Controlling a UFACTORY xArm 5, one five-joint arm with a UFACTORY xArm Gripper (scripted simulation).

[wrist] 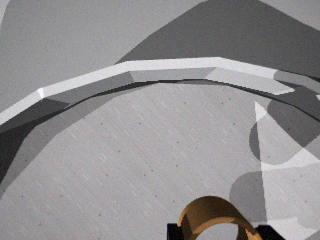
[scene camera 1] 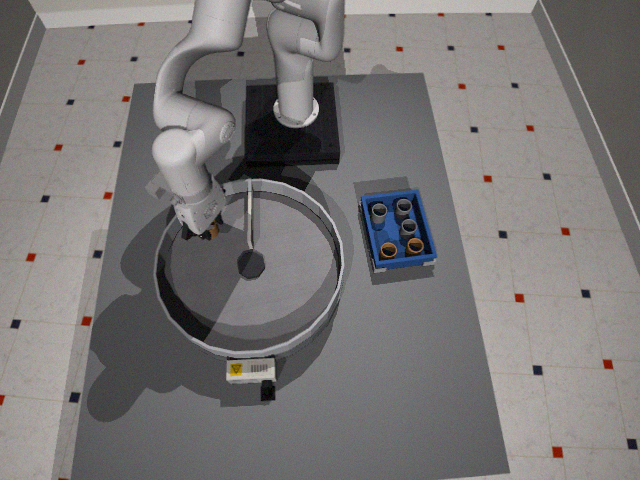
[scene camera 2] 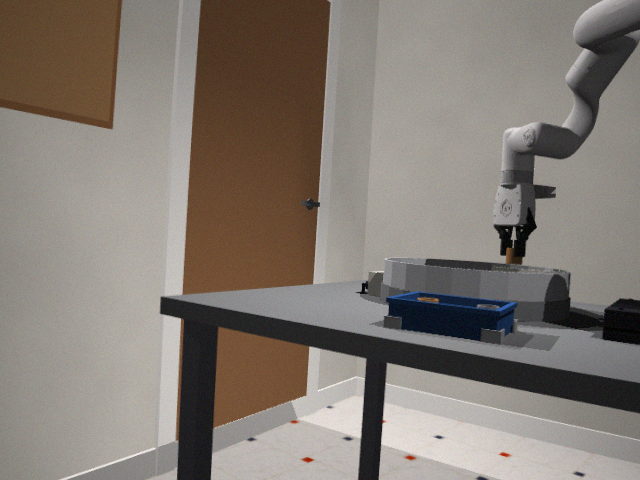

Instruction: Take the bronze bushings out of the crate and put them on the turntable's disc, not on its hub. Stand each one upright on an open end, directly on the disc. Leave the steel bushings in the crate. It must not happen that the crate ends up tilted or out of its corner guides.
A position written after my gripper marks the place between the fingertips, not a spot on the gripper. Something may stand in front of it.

I see my gripper (scene camera 2: 512,256), a blue crate (scene camera 2: 451,317) and a turntable disc (wrist: 135,157).
The blue crate also shows in scene camera 1 (scene camera 1: 388,231). My gripper also shows in scene camera 1 (scene camera 1: 211,228). The wrist view misses the blue crate: it is out of frame.
